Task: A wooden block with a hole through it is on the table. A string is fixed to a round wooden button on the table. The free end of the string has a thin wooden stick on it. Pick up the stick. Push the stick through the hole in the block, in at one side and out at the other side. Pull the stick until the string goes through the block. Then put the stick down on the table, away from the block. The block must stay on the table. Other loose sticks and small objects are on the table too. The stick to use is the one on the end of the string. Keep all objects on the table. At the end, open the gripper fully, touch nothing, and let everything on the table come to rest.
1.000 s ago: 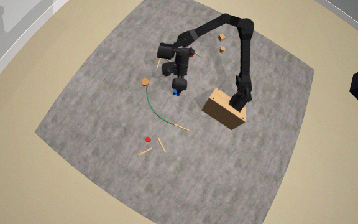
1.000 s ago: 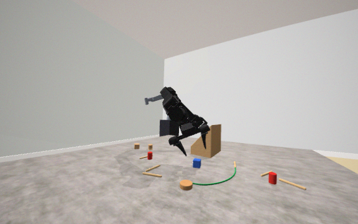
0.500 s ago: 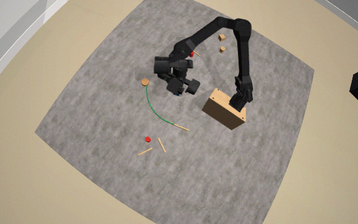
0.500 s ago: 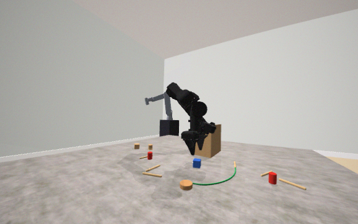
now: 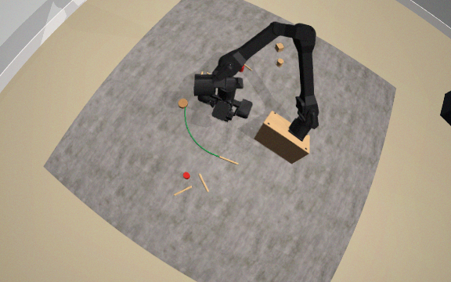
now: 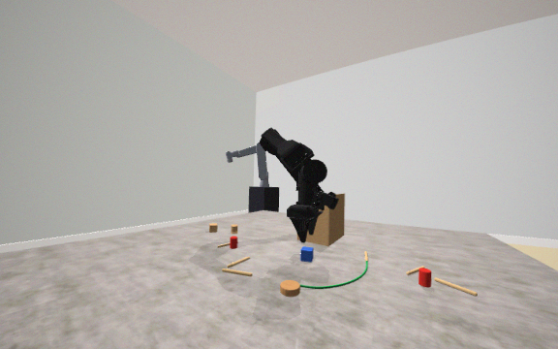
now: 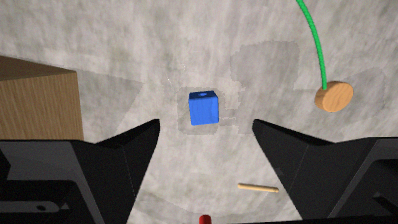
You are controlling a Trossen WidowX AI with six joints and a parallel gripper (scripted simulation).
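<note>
The blue block lies 4 cm below my gripper tip. Round my gripper tip: wooden cylinder 3 cm behind, 38 cm to the right, 4 cm below; small wooden cube 2 cm ahead, 46 cm to the right, 4 cm below; round wooden button 16 cm ahead, 6 cm to the left, 5 cm below.
</note>
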